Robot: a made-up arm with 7 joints. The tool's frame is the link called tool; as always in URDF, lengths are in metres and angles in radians.
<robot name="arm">
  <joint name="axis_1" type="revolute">
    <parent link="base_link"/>
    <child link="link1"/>
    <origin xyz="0 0 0.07" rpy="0 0 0"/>
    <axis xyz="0 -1 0"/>
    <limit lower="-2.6" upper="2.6"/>
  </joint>
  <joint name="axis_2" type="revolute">
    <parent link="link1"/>
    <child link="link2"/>
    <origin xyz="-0.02 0.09 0.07" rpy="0 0 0"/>
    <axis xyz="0 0 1"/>
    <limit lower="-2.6" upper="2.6"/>
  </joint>
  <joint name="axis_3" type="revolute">
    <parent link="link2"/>
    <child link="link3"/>
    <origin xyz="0.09 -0.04 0" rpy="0 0 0"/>
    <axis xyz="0 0 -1"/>
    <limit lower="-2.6" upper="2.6"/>
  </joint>
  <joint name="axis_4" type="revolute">
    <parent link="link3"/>
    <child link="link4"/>
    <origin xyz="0.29 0.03 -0.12" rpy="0 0 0"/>
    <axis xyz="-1 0 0"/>
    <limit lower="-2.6" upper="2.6"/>
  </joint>
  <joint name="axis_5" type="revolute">
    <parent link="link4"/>
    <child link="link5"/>
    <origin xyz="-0.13 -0.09 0.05" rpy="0 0 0"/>
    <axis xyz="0 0 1"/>
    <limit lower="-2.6" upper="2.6"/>
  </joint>
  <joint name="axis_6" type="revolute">
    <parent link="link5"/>
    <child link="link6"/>
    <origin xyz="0.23 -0.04 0.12" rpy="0 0 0"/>
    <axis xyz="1 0 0"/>
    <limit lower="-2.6" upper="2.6"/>
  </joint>
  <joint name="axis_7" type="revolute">
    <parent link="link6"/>
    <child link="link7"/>
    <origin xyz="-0.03 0.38 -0.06" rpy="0 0 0"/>
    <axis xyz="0 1 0"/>
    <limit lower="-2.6" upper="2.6"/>
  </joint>
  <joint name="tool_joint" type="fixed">
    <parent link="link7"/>
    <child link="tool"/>
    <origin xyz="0.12 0.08 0.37" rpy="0 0 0"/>
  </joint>
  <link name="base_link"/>
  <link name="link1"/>
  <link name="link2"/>
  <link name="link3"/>
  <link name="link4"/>
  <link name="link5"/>
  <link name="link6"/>
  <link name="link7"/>
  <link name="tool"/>
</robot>
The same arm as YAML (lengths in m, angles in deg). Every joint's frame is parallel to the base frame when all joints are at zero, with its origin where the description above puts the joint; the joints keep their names.
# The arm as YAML. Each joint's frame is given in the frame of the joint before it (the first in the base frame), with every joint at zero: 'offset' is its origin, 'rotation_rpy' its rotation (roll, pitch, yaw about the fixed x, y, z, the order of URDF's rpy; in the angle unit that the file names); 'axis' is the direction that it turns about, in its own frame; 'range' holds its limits. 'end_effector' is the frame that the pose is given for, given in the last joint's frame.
length_unit: m
angle_unit: deg
chain:
  - id: axis_1
    offset: [0.0, 0.0, 0.07]
    rotation_rpy: [0.0, 0.0, 0.0]
    axis: [0.0, -1.0, 0.0]
    range: [-148.97, 148.97]
  - id: axis_2
    offset: [-0.02, 0.09, 0.07]
    rotation_rpy: [0.0, 0.0, 0.0]
    axis: [0.0, 0.0, 1.0]
    range: [-148.97, 148.97]
  - id: axis_3
    offset: [0.09, -0.04, 0.0]
    rotation_rpy: [0.0, 0.0, 0.0]
    axis: [0.0, 0.0, -1.0]
    range: [-148.97, 148.97]
  - id: axis_4
    offset: [0.29, 0.03, -0.12]
    rotation_rpy: [0.0, 0.0, 0.0]
    axis: [-1.0, 0.0, 0.0]
    range: [-148.97, 148.97]
  - id: axis_5
    offset: [-0.13, -0.09, 0.05]
    rotation_rpy: [0.0, 0.0, 0.0]
    axis: [0.0, 0.0, 1.0]
    range: [-148.97, 148.97]
  - id: axis_6
    offset: [0.23, -0.04, 0.12]
    rotation_rpy: [0.0, 0.0, 0.0]
    axis: [1.0, 0.0, 0.0]
    range: [-148.97, 148.97]
  - id: axis_7
    offset: [-0.03, 0.38, -0.06]
    rotation_rpy: [0.0, 0.0, 0.0]
    axis: [0.0, 1.0, 0.0]
    range: [-148.97, 148.97]
end_effector:
  offset: [0.12, 0.08, 0.37]
  rotation_rpy: [0.0, 0.0, 0.0]

